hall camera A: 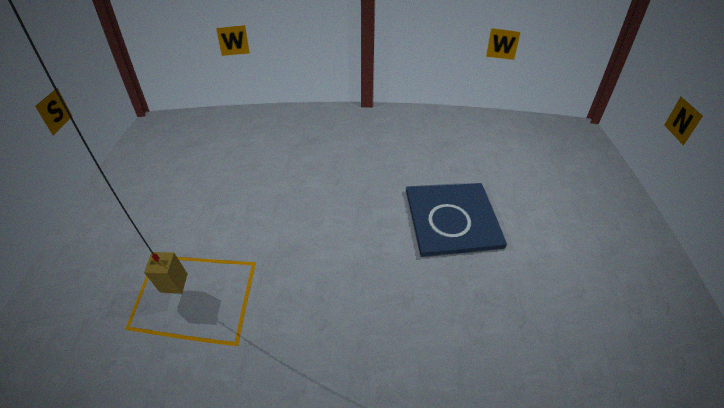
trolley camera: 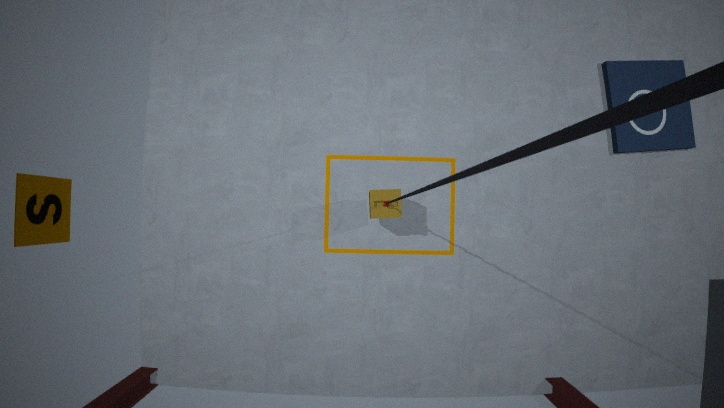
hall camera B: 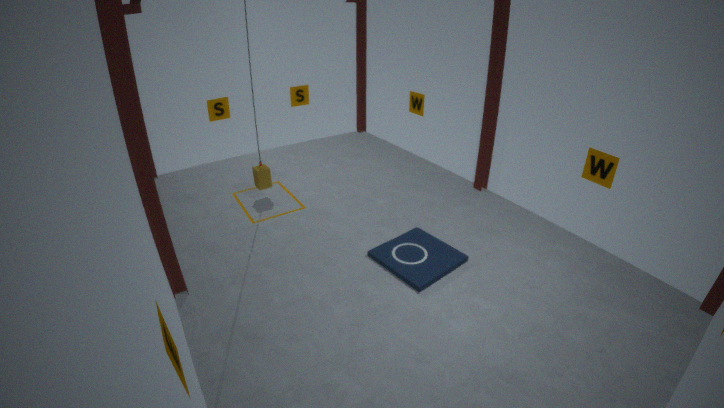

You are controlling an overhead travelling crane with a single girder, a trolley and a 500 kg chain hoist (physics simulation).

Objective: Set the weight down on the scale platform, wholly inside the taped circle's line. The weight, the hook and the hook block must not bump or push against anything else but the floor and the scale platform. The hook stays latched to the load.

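The yellow weight (hall camera A: 166, 275) (hall camera B: 262, 177) (trolley camera: 385, 210) hangs upright in the air above the yellow taped rectangle on the floor; its shadow lies apart from it. My red hook (hall camera A: 156, 257) (hall camera B: 260, 164) (trolley camera: 386, 203) is at the top of the weight, at the end of the dark chain, and holds it. The hook's latch is too small to make out. The blue scale platform (hall camera A: 481, 223) (hall camera B: 435, 268) (trolley camera: 681, 136) lies flat on the floor, well apart from the weight. The white taped circle (hall camera A: 430, 220) (hall camera B: 393, 253) (trolley camera: 648, 132) is on its top; the chain crosses part of it in the trolley view.
The yellow taped rectangle (hall camera A: 245, 304) (hall camera B: 243, 208) (trolley camera: 327, 202) marks the floor below the weight. Red-brown columns (hall camera A: 367, 55) (hall camera B: 491, 96) stand along the walls. A dark grey block (trolley camera: 713, 344) shows at the lower right edge of the trolley view.
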